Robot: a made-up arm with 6 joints.
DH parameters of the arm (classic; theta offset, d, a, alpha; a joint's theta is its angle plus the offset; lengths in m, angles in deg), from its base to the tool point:
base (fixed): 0 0.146 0 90
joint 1: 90 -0.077 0.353 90
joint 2: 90 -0.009 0.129 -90
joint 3: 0 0.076 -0.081 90
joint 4: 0 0.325 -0.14 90
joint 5: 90 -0.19 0.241 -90
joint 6: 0 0.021 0.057 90
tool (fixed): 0 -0.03 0 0
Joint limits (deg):
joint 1: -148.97..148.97
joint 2: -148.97..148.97
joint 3: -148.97..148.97
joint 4: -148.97..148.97
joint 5: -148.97..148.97
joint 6: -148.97..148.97
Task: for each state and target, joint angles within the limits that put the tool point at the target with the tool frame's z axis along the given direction. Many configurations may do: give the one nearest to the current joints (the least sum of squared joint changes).
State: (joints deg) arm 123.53 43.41 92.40 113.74 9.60 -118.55
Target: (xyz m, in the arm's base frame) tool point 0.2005 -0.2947 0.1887 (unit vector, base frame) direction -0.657 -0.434 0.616
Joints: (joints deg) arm 102.32 57.95 109.08 115.99 -34.30 -148.32
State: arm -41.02 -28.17 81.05 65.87 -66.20 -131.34
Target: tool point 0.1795 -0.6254 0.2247 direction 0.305 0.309 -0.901
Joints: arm -60.32 8.19 111.43 60.40 -17.05 -140.99
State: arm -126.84 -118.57 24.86 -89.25 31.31 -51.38
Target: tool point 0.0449 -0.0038 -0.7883 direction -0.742 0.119 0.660
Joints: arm -139.41 -112.58 10.50 -60.20 -22.72 -1.58
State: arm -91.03 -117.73 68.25 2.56 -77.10 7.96
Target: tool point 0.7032 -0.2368 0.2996 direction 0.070 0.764 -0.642
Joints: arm -75.35 -74.91 57.47 -17.93 -102.63 -26.89
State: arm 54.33 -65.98 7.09 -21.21 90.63 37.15
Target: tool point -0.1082 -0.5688 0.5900 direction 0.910 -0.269 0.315
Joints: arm 53.40 -53.83 48.04 -58.55 69.46 67.45
